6 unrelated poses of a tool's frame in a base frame.
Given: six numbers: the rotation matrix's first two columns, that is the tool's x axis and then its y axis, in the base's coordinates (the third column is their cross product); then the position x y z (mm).
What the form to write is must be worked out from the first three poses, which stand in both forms.
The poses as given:
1: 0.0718 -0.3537 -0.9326 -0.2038 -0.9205 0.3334 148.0 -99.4 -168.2
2: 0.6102 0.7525 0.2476 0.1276 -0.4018 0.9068 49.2 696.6 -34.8
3: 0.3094 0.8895 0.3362 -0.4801 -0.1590 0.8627 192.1 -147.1 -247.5
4: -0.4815 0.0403 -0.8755 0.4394 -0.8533 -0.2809 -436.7 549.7 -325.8
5: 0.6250 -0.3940 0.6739 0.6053 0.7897 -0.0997 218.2 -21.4 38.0
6: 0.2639 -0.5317 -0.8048 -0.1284 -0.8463 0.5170 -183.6 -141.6 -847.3
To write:
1:
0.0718 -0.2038 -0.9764
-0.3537 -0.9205 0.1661
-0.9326 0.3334 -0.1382
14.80 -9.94 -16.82

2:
0.6102 0.1276 0.7819
0.7525 -0.4018 -0.5217
0.2476 0.9068 -0.3412
4.92 69.66 -3.48

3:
0.3094 -0.4801 0.8208
0.8895 -0.1590 -0.4283
0.3362 0.8627 0.3779
19.21 -14.71 -24.75

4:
-0.4815 0.4394 -0.7584
0.0403 -0.8533 -0.5199
-0.8755 -0.2809 0.3932
-43.67 54.97 -32.58

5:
0.6250 0.6053 -0.4929
-0.3940 0.7897 0.4702
0.6739 -0.0997 0.7321
21.82 -2.14 3.80

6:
0.2639 -0.1284 -0.9560
-0.5317 -0.8463 -0.0331
-0.8048 0.5170 -0.2916
-18.36 -14.16 -84.73

